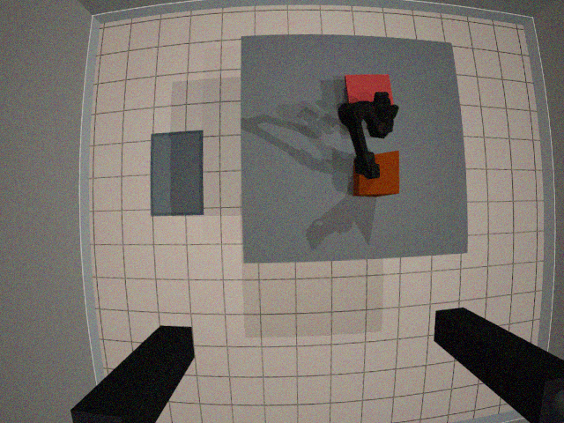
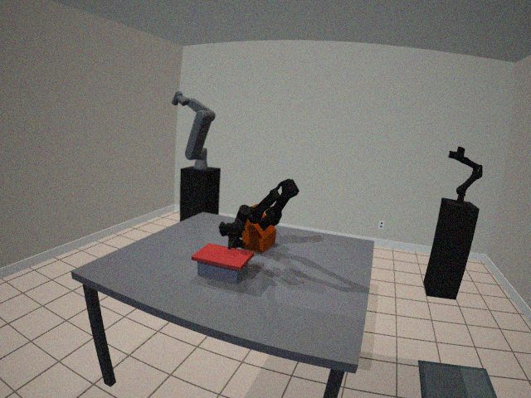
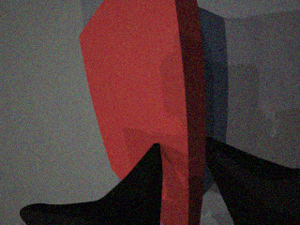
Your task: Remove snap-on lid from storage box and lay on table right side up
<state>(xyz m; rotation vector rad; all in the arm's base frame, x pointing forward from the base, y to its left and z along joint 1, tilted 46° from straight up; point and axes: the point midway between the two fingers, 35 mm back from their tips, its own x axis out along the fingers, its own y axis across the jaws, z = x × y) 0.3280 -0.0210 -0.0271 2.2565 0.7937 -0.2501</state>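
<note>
The red lid lies 8 cm ahead of my gripper tip. From my gripper tip the other things lie so: grey-blue storage box: 8 cm ahead, 4 cm below.
</note>
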